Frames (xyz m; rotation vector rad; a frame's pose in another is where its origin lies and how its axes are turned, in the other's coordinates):
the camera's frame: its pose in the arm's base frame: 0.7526 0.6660 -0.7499 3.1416 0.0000 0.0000
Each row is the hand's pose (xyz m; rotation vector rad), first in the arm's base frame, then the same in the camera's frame.
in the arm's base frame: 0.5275 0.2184 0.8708 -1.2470 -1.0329 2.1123
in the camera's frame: -0.2251 0.4476 -1.6207 0.5865 -1.9017 -0.9299
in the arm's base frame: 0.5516 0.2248 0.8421 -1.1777 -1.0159 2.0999
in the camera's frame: -0.2010 0.4412 -1.5920 0.6501 -1.9310 -0.9342
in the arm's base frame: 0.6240 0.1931 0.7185 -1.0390 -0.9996 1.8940
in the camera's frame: -0.1286 0.4729 -1.4684 0.9375 -1.8643 -0.9839
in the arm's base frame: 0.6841 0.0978 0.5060 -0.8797 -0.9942 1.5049
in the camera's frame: -0.0685 0.5682 -1.2559 1.3791 -1.6228 -1.0721
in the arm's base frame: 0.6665 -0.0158 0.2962 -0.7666 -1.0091 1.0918
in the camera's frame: -0.0861 0.6818 -1.0461 1.7442 -1.2608 -1.1653
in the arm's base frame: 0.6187 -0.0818 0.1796 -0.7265 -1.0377 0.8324
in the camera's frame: -0.1339 0.7478 -0.9295 1.9001 -0.9876 -1.2311
